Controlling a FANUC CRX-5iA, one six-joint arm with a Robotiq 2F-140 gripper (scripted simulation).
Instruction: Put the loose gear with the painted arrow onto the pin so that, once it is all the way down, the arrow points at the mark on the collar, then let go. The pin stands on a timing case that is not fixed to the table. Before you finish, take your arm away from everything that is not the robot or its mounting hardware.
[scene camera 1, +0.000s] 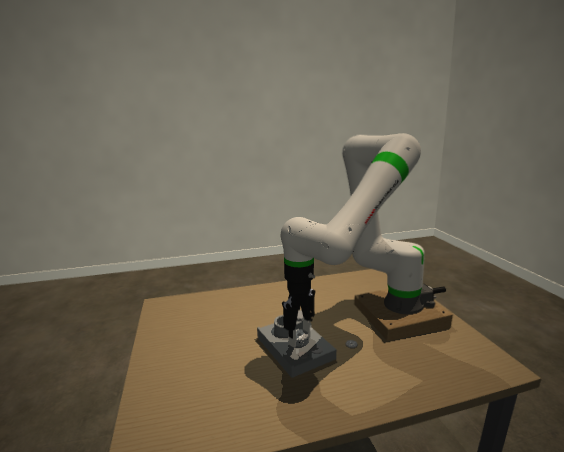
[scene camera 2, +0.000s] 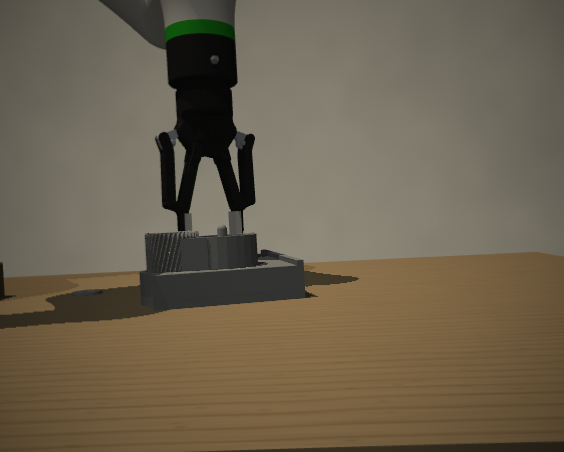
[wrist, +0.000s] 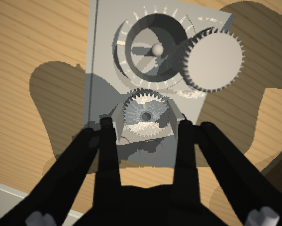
Observation:
I see my gripper (scene camera 1: 299, 340), a grey timing case (scene camera 2: 184, 270) and a gear (wrist: 147, 101).
The grey timing case shows as well in scene camera 1 (scene camera 1: 274, 337) and in the wrist view (wrist: 116, 67). My gripper also shows in the wrist view (wrist: 146, 110). Scene camera 2 misses the gear, which is hidden by the grey timing case.

